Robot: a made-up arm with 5 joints. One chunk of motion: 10 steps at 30 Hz.
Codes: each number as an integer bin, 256 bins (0 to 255) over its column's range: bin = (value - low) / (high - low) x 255, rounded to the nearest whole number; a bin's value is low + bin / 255 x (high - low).
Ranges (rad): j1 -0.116..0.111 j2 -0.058..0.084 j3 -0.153..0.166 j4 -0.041..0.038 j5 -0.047..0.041
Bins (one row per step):
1: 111 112 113 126 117
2: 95 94 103 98 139
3: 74 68 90 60 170
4: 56 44 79 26 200
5: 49 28 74 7 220
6: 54 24 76 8 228
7: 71 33 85 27 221
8: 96 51 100 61 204
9: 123 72 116 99 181
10: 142 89 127 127 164
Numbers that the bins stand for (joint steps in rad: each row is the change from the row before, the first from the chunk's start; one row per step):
1: -0.01719 0.00437 -0.01164 -0.00196 -0.00662
2: -0.03143 -0.00565 -0.02415 -0.01064 0.00097
3: -0.05013 -0.02013 -0.04041 -0.02241 0.01167
4: -0.06615 -0.03350 -0.05417 -0.03295 0.02202
5: -0.07238 -0.04241 -0.06043 -0.03883 0.02892
6: -0.06793 -0.04464 -0.05793 -0.03852 0.03168
7: -0.05280 -0.03962 -0.04667 -0.03264 0.02927
8: -0.03054 -0.02960 -0.02790 -0.02210 0.02340
9: -0.00651 -0.01791 -0.00789 -0.01033 0.01546
10: 0.01041 -0.00844 0.00587 -0.00165 0.00960

